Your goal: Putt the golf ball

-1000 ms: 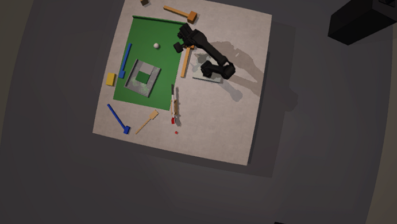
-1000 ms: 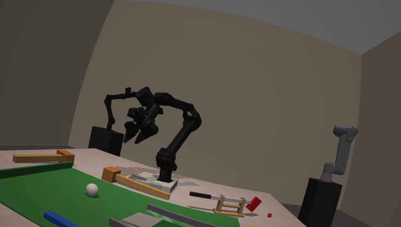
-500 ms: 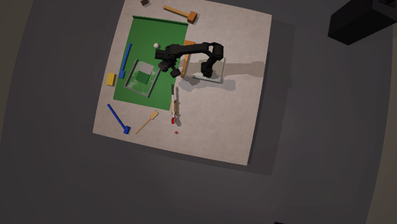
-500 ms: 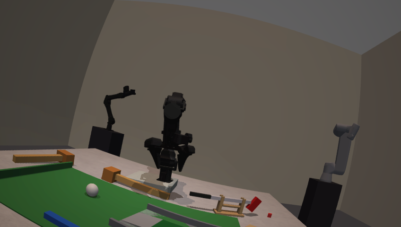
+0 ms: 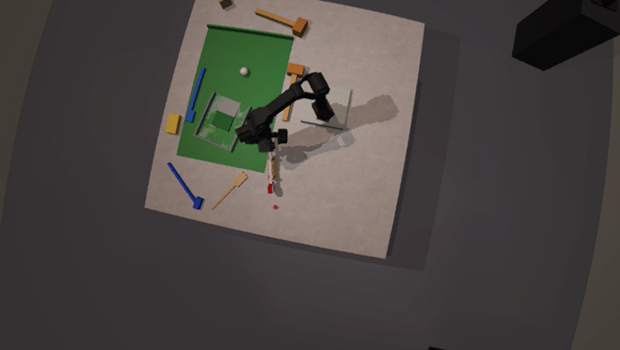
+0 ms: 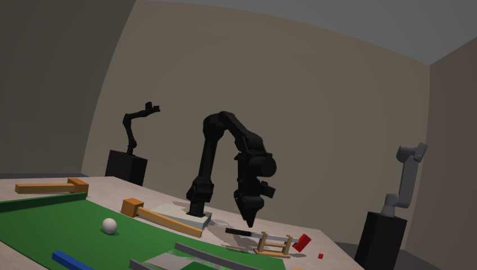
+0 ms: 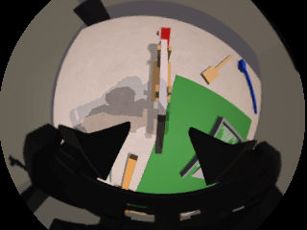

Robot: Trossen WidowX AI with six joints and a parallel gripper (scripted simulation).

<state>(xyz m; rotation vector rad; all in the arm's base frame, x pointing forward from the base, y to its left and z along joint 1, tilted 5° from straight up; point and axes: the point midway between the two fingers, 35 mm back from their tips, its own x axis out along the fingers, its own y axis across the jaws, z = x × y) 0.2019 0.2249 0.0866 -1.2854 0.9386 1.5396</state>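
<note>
My gripper tip is 8 cm to the right of the red putter, 4 cm above it and 3 cm past it. The rest, counted from my gripper tip: white golf ball (33 cm to the right, 26 cm ahead, 7 cm below); blue mallet (37 cm ahead, 33 cm to the left, 8 cm below); small wooden rack (10 cm to the left, 6 cm below, 3 cm behind).
</note>
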